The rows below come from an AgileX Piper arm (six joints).
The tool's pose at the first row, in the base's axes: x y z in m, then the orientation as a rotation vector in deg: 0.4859, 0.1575, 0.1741, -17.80, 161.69, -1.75
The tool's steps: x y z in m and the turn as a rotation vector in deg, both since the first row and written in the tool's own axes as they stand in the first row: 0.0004, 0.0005, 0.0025, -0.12, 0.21, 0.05; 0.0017, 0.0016, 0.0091, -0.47, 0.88, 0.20; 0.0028, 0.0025, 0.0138, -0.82, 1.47, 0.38; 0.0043, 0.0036, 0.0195, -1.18, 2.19, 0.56; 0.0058, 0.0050, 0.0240, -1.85, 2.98, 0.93; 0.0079, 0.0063, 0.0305, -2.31, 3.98, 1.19; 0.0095, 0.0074, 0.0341, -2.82, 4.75, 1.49; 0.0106, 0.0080, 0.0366, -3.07, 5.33, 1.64; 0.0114, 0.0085, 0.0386, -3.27, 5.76, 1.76
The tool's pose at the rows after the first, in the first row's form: 0.4862, 0.1579, 0.1716, -17.77, 161.92, -1.60; 0.4867, 0.1588, 0.1648, -17.68, 162.64, -1.19; 0.4869, 0.1595, 0.1600, -17.55, 163.28, -0.74; 0.4870, 0.1603, 0.1540, -17.42, 164.05, -0.31; 0.4866, 0.1614, 0.1492, -17.09, 164.95, 0.61; 0.4863, 0.1623, 0.1423, -16.89, 166.01, 1.17; 0.4857, 0.1631, 0.1384, -16.62, 166.86, 1.86; 0.4853, 0.1635, 0.1356, -16.49, 167.47, 2.17; 0.4850, 0.1638, 0.1335, -16.39, 167.93, 2.42
